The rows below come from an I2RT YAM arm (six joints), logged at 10 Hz.
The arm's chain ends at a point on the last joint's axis. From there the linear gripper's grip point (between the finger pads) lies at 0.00 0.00 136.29 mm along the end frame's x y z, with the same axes.
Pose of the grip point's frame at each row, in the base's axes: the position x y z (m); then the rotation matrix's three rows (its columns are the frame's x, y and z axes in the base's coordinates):
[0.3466, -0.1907, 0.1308], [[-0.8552, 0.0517, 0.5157], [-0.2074, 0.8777, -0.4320], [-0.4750, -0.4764, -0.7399]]
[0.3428, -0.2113, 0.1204], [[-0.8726, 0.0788, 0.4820], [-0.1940, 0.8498, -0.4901], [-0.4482, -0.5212, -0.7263]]
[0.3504, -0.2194, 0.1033], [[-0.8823, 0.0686, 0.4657], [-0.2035, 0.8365, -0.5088], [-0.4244, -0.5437, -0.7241]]
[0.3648, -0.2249, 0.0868], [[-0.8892, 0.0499, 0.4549], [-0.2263, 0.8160, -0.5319], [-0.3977, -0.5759, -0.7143]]
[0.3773, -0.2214, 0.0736], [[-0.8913, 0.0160, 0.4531], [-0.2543, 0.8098, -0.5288], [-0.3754, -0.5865, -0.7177]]
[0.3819, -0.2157, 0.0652], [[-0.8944, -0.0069, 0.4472], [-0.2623, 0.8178, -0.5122], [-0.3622, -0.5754, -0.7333]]
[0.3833, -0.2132, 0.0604], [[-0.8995, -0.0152, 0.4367], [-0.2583, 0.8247, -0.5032], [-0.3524, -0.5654, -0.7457]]
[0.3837, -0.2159, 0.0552], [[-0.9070, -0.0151, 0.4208], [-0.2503, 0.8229, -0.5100], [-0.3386, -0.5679, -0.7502]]
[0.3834, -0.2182, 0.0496], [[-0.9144, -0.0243, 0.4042], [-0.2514, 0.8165, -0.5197], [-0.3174, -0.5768, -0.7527]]
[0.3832, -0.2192, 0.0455], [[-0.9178, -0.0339, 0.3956], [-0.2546, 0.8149, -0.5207], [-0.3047, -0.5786, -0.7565]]
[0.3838, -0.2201, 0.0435], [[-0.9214, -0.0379, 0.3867], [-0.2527, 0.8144, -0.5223], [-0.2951, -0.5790, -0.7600]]
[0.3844, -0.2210, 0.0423], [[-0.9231, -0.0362, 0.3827], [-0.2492, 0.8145, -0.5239], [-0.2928, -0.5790, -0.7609]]
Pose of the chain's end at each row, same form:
[0.2763, -0.1318, 0.2316], [[-0.8552, 0.0517, 0.5157], [-0.2074, 0.8777, -0.4320], [-0.4750, -0.4764, -0.7399]]
[0.2771, -0.1445, 0.2194], [[-0.8726, 0.0788, 0.4820], [-0.1940, 0.8498, -0.4901], [-0.4482, -0.5212, -0.7263]]
[0.2869, -0.1501, 0.2020], [[-0.8823, 0.0686, 0.4657], [-0.2035, 0.8365, -0.5088], [-0.4244, -0.5437, -0.7241]]
[0.3028, -0.1524, 0.1842], [[-0.8892, 0.0499, 0.4549], [-0.2263, 0.8160, -0.5319], [-0.3977, -0.5759, -0.7143]]
[0.3155, -0.1493, 0.1714], [[-0.8913, 0.0160, 0.4531], [-0.2543, 0.8098, -0.5288], [-0.3754, -0.5865, -0.7177]]
[0.3210, -0.1459, 0.1651], [[-0.8944, -0.0069, 0.4472], [-0.2623, 0.8178, -0.5122], [-0.3622, -0.5754, -0.7333]]
[0.3238, -0.1446, 0.1620], [[-0.8995, -0.0152, 0.4367], [-0.2583, 0.8247, -0.5032], [-0.3524, -0.5654, -0.7457]]
[0.3263, -0.1464, 0.1574], [[-0.9070, -0.0151, 0.4208], [-0.2503, 0.8229, -0.5100], [-0.3386, -0.5679, -0.7502]]
[0.3283, -0.1474, 0.1522], [[-0.9144, -0.0243, 0.4042], [-0.2514, 0.8165, -0.5197], [-0.3174, -0.5768, -0.7527]]
[0.3293, -0.1482, 0.1486], [[-0.9178, -0.0339, 0.3956], [-0.2546, 0.8149, -0.5207], [-0.3047, -0.5786, -0.7565]]
[0.3311, -0.1489, 0.1471], [[-0.9214, -0.0379, 0.3867], [-0.2527, 0.8144, -0.5223], [-0.2951, -0.5790, -0.7600]]
[0.3322, -0.1496, 0.1460], [[-0.9231, -0.0362, 0.3827], [-0.2492, 0.8145, -0.5239], [-0.2928, -0.5790, -0.7609]]

